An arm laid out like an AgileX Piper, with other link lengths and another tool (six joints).
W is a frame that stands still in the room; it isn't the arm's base.
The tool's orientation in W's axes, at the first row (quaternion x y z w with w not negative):
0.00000, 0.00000, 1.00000, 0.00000
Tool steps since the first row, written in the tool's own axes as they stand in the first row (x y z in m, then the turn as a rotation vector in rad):
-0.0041, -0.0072, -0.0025, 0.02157, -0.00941, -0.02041
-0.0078, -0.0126, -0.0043, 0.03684, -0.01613, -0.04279
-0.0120, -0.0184, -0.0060, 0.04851, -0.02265, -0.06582
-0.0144, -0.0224, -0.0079, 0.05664, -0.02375, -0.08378
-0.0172, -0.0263, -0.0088, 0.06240, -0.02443, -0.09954
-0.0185, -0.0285, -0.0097, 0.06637, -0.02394, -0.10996
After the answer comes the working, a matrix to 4 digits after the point.
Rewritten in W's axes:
0.0041, 0.0072, -0.0025, -0.02157, 0.00941, -0.02041
0.0078, 0.0126, -0.0043, -0.03684, 0.01613, -0.04279
0.0120, 0.0184, -0.0060, -0.04851, 0.02265, -0.06582
0.0144, 0.0224, -0.0079, -0.05664, 0.02375, -0.08378
0.0172, 0.0263, -0.0088, -0.06240, 0.02443, -0.09954
0.0185, 0.0285, -0.0097, -0.06637, 0.02394, -0.10996

The tool's axes in the first row as the columns of a matrix, in W's axes (rounded; the answer above uses it unrounded):
-1.0000, 0.0000, 0.0000
0.0000, -1.0000, 0.0000
0.0000, 0.0000, 1.0000

